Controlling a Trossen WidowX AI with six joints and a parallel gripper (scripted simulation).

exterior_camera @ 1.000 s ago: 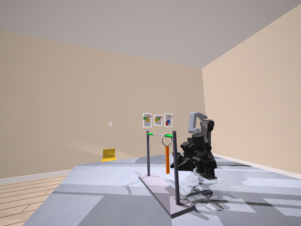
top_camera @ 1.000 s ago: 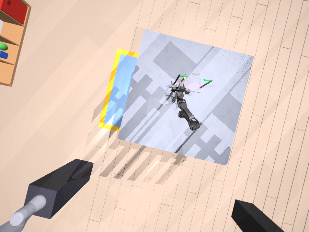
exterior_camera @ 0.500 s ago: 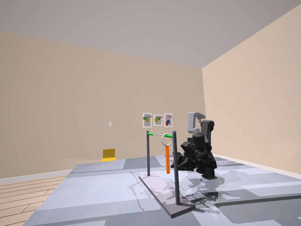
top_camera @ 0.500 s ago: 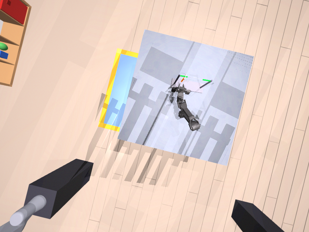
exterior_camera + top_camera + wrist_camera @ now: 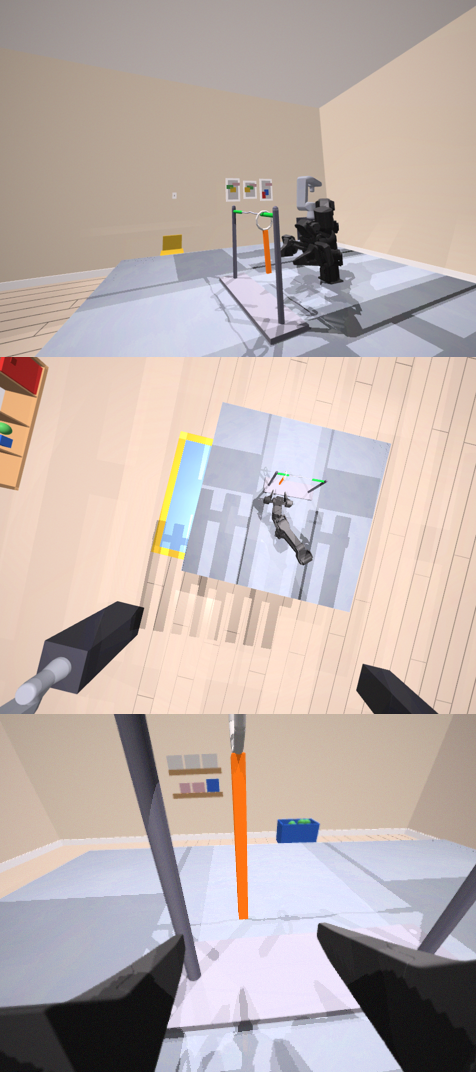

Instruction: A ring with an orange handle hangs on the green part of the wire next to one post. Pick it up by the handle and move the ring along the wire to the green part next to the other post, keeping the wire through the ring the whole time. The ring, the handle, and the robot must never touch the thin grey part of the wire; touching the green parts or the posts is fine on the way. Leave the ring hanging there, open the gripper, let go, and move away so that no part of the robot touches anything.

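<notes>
Now: the ring with orange handle 70 mm above my gripper tip, 60 mm ahead of it and 10 mm to the left of it.
</notes>
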